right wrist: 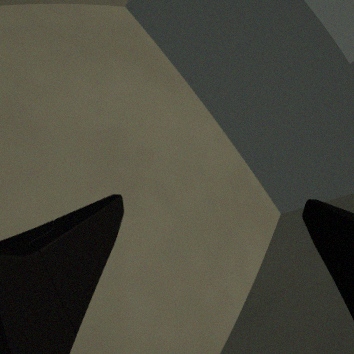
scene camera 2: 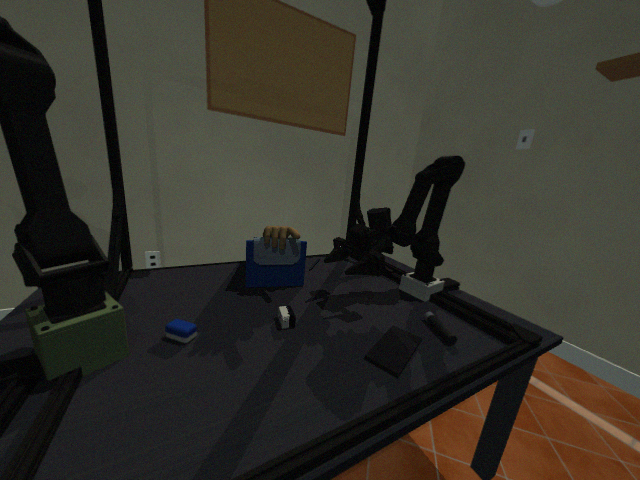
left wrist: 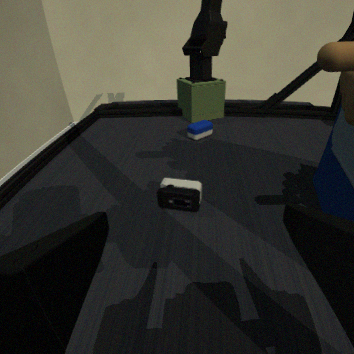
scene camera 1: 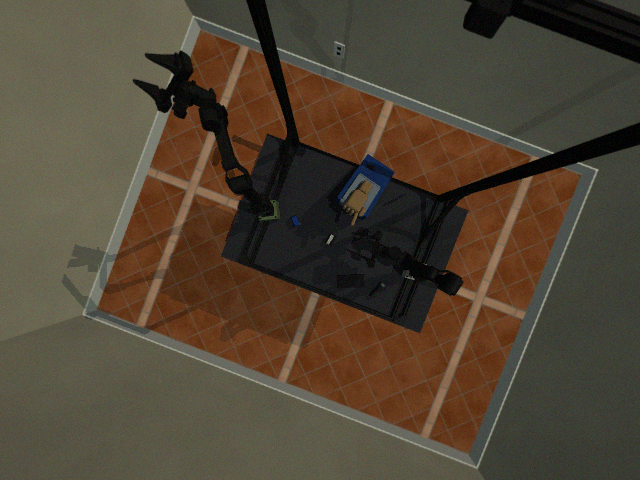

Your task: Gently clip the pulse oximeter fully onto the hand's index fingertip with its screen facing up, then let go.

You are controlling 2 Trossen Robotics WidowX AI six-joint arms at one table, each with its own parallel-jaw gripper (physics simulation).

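Pixels of known places: left gripper, fingertip midpoint: (scene camera 2: 334,267) (left wrist: 196,216) (scene camera 1: 358,245); right gripper, fingertip midpoint: (right wrist: 214,205) (scene camera 1: 138,68); left arm's base at its link origin: (scene camera 2: 422,277) (scene camera 1: 416,271); right arm's base at its link origin: (scene camera 2: 75,308) (left wrist: 199,79) (scene camera 1: 267,210).
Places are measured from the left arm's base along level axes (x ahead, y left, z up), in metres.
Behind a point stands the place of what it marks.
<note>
The pulse oximeter (scene camera 1: 329,239) {x 0.500, y -0.052, z -0.022 m} (scene camera 2: 285,317) {x 0.504, y -0.030, z -0.023 m} (left wrist: 180,194) {x 0.473, y -0.053, z -0.024 m}, a small white and black block, stands on its side on the table, its black face toward my left gripper. The tan hand (scene camera 1: 358,195) {x 0.418, y -0.299, z 0.122 m} (scene camera 2: 279,235) {x 0.433, y -0.224, z 0.122 m} lies on a blue stand; its extended index finger (scene camera 1: 354,219) (left wrist: 334,56) points out over the table. My left gripper (scene camera 1: 351,241) {x 0.349, y -0.059, z 0.069 m} (scene camera 2: 338,265) {x 0.349, y -0.059, z 0.069 m} (left wrist: 196,216) {x 0.349, y -0.059, z 0.069 m} is open and empty, above the table and to the right of the oximeter in scene camera 1. My right gripper (scene camera 1: 140,67) {x 1.127, y -0.375, z 0.688 m} (right wrist: 214,205) {x 1.127, y -0.375, z 0.688 m} is open and empty, far off the table.
The blue stand (scene camera 1: 380,170) {x 0.322, y -0.487, z -0.011 m} (scene camera 2: 275,277) {x 0.434, y -0.236, z -0.018 m} (left wrist: 330,182) {x 0.463, y -0.246, z -0.009 m} is behind the oximeter in scene camera 2. A blue and white block (scene camera 1: 295,221) {x 0.708, y -0.103, z -0.021 m} (scene camera 2: 180,330) {x 0.712, y -0.085, z -0.023 m} (left wrist: 200,129) {x 0.689, y -0.104, z -0.029 m} lies near the green arm base (scene camera 2: 82,341) {x 0.849, y -0.073, z 0.011 m} (left wrist: 202,100) {x 0.807, y -0.123, z 0.002 m}. A dark flat pad (scene camera 1: 350,280) {x 0.327, y 0.145, z -0.045 m} (scene camera 2: 395,350) {x 0.335, y 0.157, z -0.045 m} and dark cylinder (scene camera 2: 440,329) {x 0.184, y 0.172, z -0.033 m} lie at right.
</note>
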